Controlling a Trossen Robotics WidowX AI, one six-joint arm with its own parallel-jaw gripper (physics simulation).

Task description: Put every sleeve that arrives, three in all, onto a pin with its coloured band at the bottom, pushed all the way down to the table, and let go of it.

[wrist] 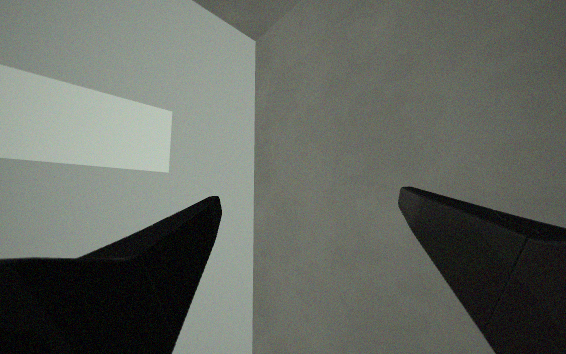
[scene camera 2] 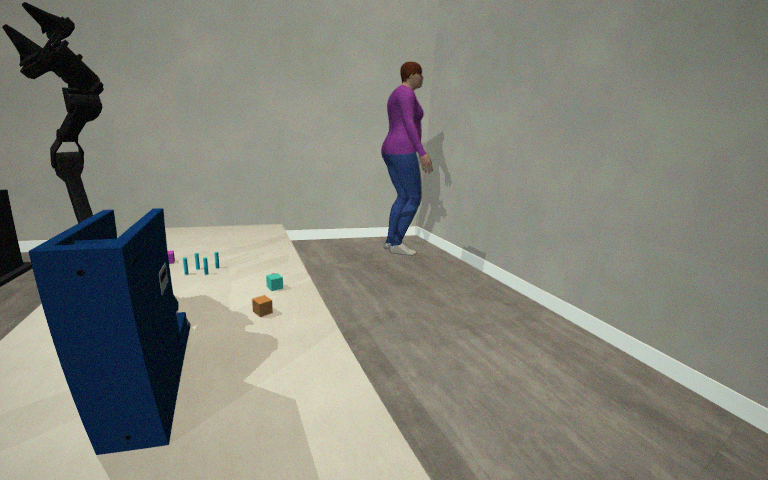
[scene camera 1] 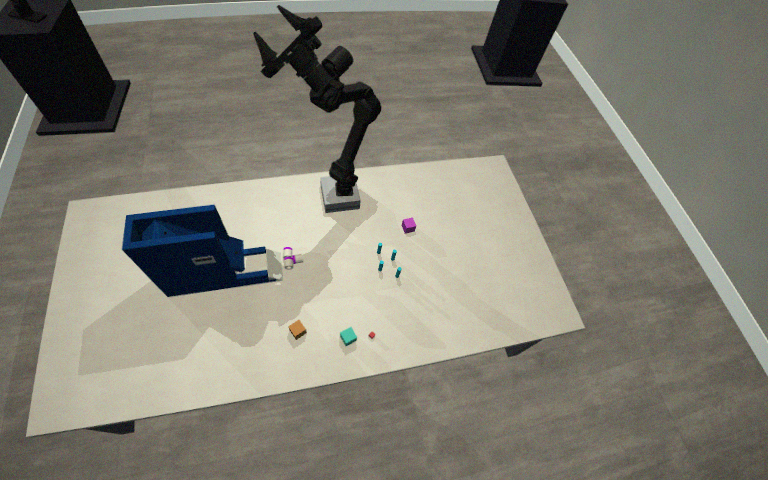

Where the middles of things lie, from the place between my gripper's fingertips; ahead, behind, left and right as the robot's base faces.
I see the blue dispenser (scene camera 2: 109,304) 310 mm ahead of my hand, 230 mm to the right of it and 560 mm below it.
